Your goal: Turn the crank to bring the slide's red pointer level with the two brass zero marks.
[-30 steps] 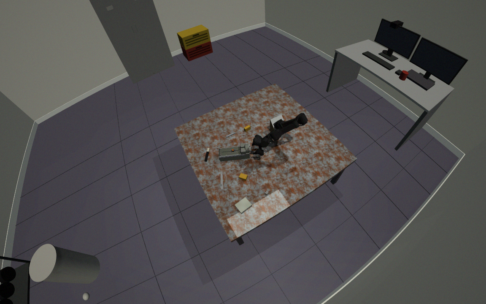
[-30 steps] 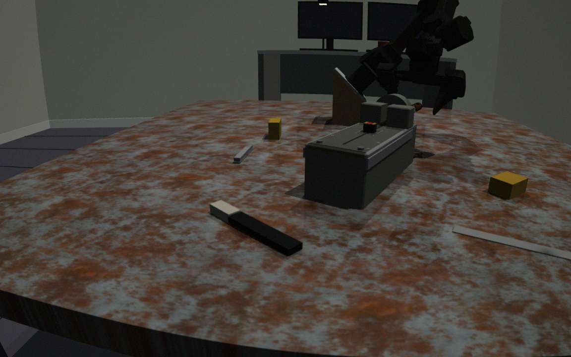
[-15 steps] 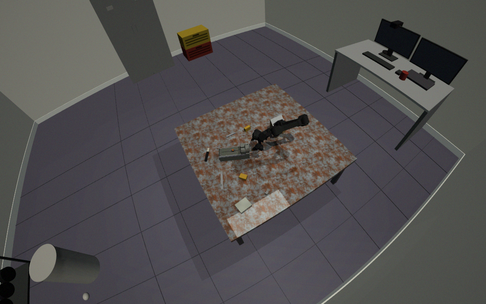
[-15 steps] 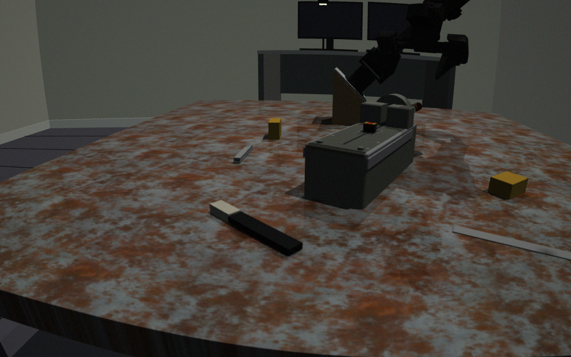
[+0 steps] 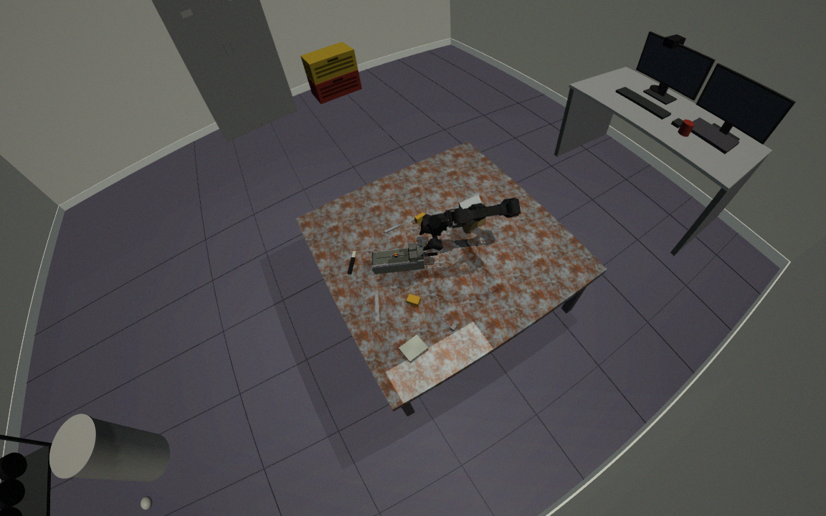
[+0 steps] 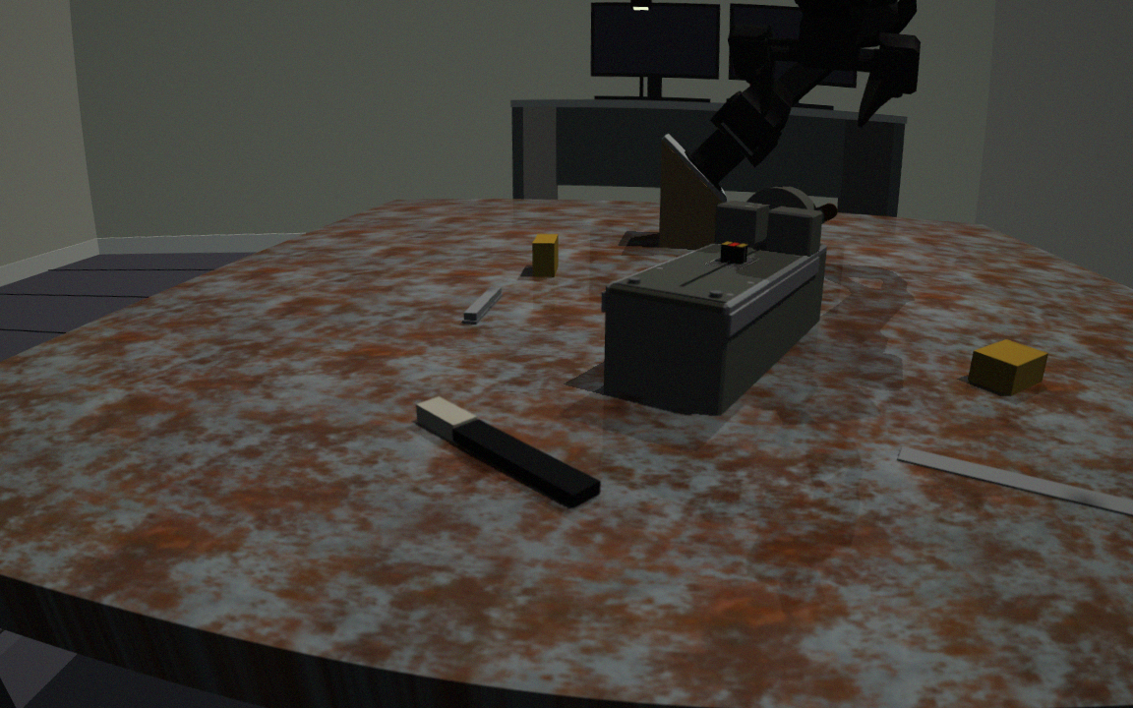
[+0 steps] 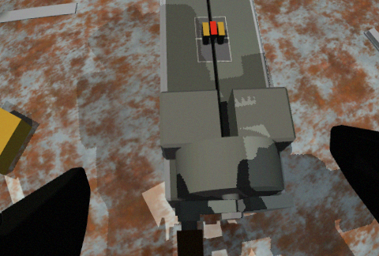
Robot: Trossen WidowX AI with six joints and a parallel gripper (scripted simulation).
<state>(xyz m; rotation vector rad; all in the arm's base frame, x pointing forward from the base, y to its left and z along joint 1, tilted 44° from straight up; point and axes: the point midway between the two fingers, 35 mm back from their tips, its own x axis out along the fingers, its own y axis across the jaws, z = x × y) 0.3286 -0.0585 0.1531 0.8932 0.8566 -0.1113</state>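
My gripper tip is now 90 mm above the brown crank handle, 40 mm past it and 30 mm to the right of it. Round my gripper tip: red pointer: 110 mm below, 110 mm ahead, 90 mm to the right; then small grey bar: 310 mm to the right, 190 mm below; then grey strip: 330 mm ahead, 190 mm below, 60 mm to the left.
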